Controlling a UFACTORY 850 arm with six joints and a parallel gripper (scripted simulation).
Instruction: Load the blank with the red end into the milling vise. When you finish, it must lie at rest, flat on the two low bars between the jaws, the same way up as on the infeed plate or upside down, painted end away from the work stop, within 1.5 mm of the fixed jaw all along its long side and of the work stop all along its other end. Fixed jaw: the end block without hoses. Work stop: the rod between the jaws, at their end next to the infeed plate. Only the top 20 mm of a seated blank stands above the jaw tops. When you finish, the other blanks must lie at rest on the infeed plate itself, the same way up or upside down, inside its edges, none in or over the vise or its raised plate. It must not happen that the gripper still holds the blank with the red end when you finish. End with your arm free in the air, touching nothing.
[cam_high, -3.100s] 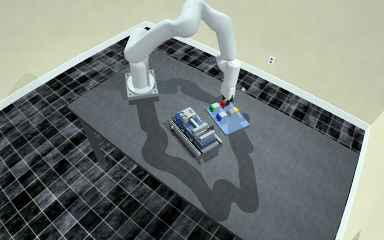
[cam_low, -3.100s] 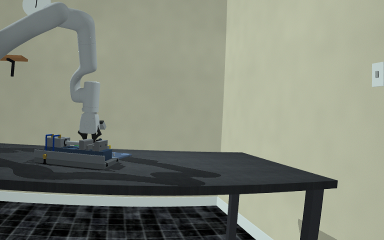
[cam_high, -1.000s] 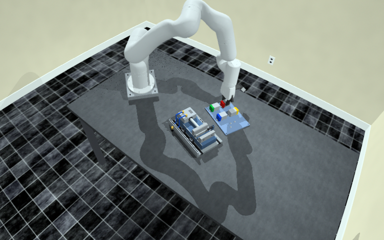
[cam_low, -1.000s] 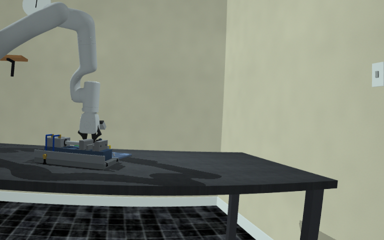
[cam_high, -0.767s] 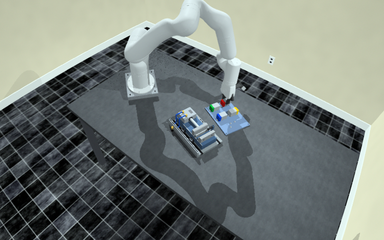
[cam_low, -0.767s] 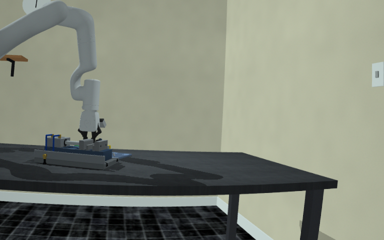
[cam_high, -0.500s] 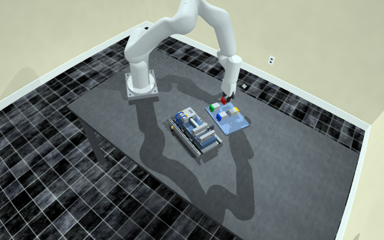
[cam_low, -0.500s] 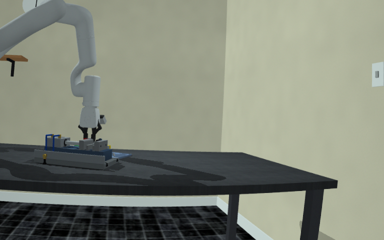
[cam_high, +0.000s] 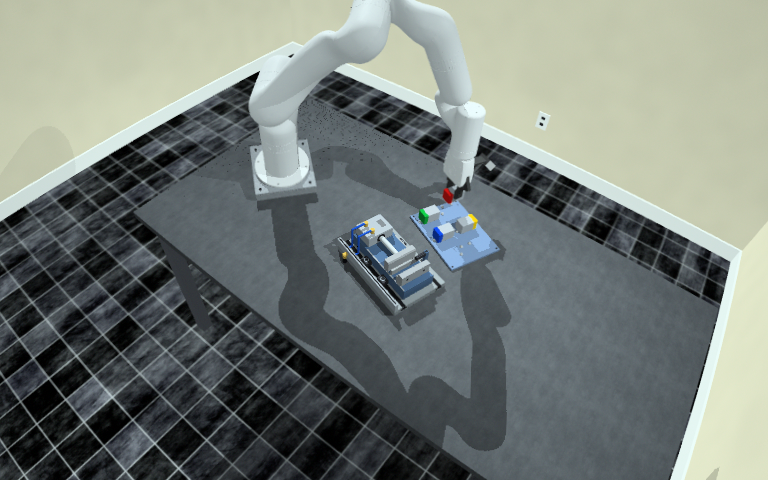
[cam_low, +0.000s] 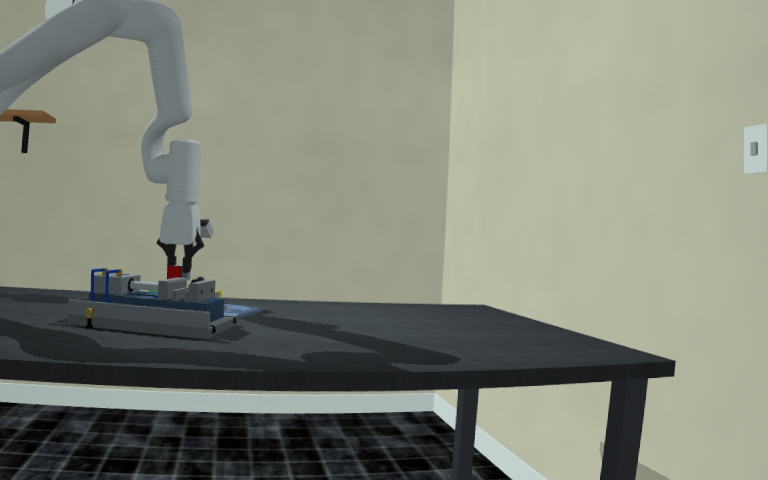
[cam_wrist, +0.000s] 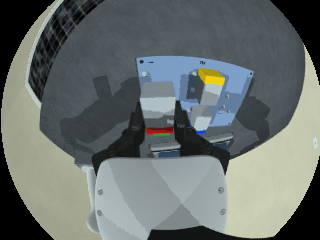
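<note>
The black work stop rod is 29 cm to the right of my hand, 11 cm ahead of it and 2 cm below it. Round my hand: red-ended blank (2 cm below); yellow-ended blank (9 cm ahead, 8 cm below, 2 cm to the right); green-ended blank (9 cm to the right, 8 cm below, 2 cm behind).
</note>
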